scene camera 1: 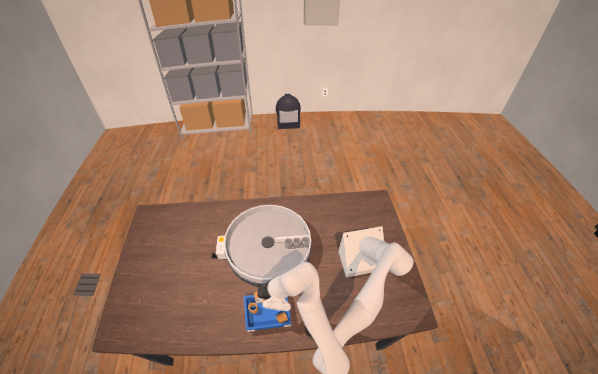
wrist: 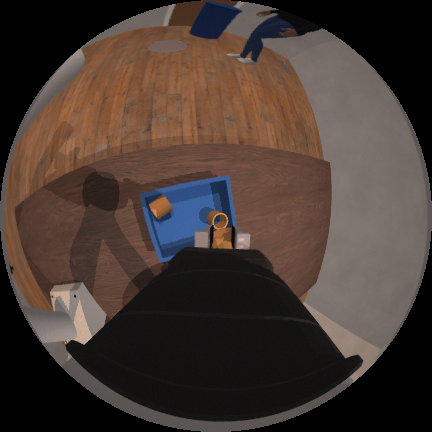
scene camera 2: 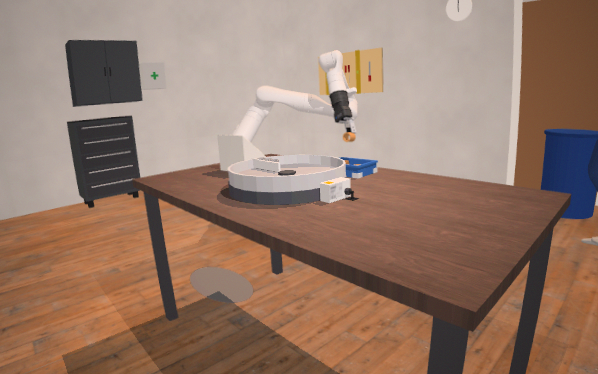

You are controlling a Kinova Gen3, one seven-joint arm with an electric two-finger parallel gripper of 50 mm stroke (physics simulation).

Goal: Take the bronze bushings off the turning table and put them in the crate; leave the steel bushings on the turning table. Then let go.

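Frame: origin at the arm's base, x up, y left, z back, level; millimetres.
Where they show: gripper, fingertip midpoint: [scene camera 1: 260,301] [wrist: 221,233] [scene camera 2: 351,134]; arm's base, link origin: [scene camera 1: 368,246] [wrist: 67,325] [scene camera 2: 238,144].
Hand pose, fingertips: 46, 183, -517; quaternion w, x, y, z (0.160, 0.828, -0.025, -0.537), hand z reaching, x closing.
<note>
Each offset is from my fingertips to the centre of the thing, as dx, dy, dz. "pt": to the spot under its first point. Level surfaces: height alone.
My gripper [scene camera 2: 349,132] [wrist: 221,233] is shut on a bronze bushing @[-10, -22, -3] [scene camera 2: 349,137] [wrist: 222,240] and holds it above the edge of the blue crate @[-140, +0, +12] [scene camera 1: 268,327] [scene camera 2: 363,168] [wrist: 187,182]. In the crate, one bronze bushing @[-141, +38, +70] [scene camera 1: 282,317] [wrist: 161,207] lies on its side in a corner, and another @[-141, -25, -46] [scene camera 1: 253,308] [wrist: 212,218] stands upright near the opposite end. Three steel bushings [scene camera 1: 288,243] [scene camera 1: 297,243] [scene camera 1: 305,242] stand in a row beside the straight guide on the turning table [scene camera 1: 245,230] [scene camera 2: 285,183]. In scene camera 1 the arm partly hides the fingers.
The turning table's raised round wall stands beside the crate. A white control box @[pt -108, -338, -171] [scene camera 1: 221,247] [scene camera 2: 335,190] sits at its outer side. The arm's pale base block [scene camera 1: 350,250] [scene camera 2: 231,152] [wrist: 82,310] stands on the wooden table @[dx -165] [scene camera 1: 165,280] [scene camera 2: 425,215] [wrist: 280,200].
</note>
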